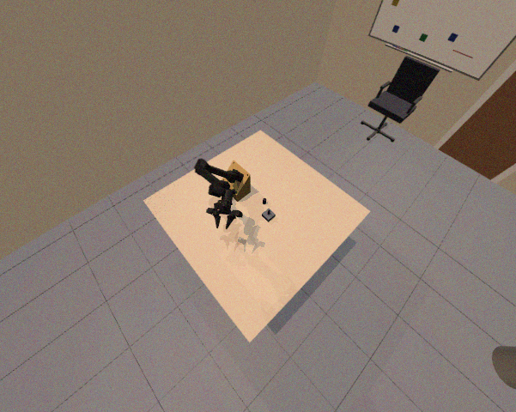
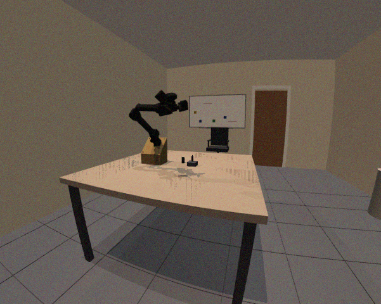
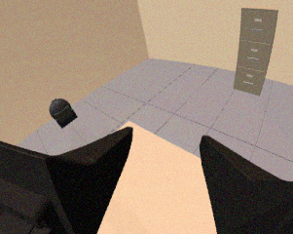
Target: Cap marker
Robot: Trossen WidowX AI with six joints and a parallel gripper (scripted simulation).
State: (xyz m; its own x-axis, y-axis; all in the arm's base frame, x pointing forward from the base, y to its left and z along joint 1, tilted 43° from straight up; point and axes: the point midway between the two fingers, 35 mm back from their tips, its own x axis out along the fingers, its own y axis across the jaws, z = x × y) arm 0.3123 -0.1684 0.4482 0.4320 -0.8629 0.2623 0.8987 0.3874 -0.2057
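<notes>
Now: the black marker cap 490 mm to the left of my gripper tip, 390 mm below it and 70 mm behind it.
</notes>
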